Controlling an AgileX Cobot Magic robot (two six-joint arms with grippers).
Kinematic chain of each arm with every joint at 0, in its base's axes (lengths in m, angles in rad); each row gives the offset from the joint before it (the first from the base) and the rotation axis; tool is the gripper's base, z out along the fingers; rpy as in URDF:
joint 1: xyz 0 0 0.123 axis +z
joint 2: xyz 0 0 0 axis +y
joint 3: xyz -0.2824 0 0.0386 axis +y
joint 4: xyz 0.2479 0 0.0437 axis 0.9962 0 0.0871
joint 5: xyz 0 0 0 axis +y
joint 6: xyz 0.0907 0 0.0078 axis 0.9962 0 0.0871
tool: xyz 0 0 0 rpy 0 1.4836 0
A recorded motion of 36 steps. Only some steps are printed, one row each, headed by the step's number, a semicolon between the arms.
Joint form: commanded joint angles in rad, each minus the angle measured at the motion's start. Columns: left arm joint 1, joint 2, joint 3, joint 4, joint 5, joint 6; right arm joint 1, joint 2, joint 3, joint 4, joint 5, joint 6.
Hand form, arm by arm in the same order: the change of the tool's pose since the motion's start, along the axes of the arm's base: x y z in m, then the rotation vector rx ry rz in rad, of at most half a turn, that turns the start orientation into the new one. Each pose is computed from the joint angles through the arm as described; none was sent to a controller.
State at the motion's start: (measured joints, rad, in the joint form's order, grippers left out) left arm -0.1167 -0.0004 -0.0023 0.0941 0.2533 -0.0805; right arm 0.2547 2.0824 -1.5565 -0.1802 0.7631 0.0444
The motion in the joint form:
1: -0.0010 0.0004 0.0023 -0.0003 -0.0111 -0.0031; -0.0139 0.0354 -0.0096 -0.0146 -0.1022 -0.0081
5: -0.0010 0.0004 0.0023 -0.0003 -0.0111 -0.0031; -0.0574 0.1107 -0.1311 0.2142 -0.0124 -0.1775
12: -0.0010 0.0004 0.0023 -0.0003 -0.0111 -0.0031; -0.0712 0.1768 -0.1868 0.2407 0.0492 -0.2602
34: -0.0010 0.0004 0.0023 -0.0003 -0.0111 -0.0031; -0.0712 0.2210 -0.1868 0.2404 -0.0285 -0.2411
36: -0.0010 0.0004 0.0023 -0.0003 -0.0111 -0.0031; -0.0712 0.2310 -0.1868 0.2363 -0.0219 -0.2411
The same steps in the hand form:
1: 0.0002 -0.0002 0.0002 -0.0042 -0.0080 -0.0016; 0.0129 -0.0027 -0.0095 0.0102 -0.0734 0.0170
5: 0.0002 -0.0002 0.0002 -0.0042 -0.0080 -0.0016; 0.0300 -0.0062 -0.0153 0.1301 0.0055 0.0188
12: 0.0002 -0.0002 0.0002 -0.0042 -0.0080 -0.0016; 0.0371 -0.0095 -0.0334 0.1133 0.0762 0.0694
34: 0.0002 -0.0002 0.0002 -0.0042 -0.0080 -0.0016; 0.0443 -0.0085 -0.0523 0.1230 0.0434 0.0495
36: 0.0002 -0.0002 0.0002 -0.0042 -0.0080 -0.0016; 0.0438 -0.0088 -0.0573 0.1169 0.0594 0.0507

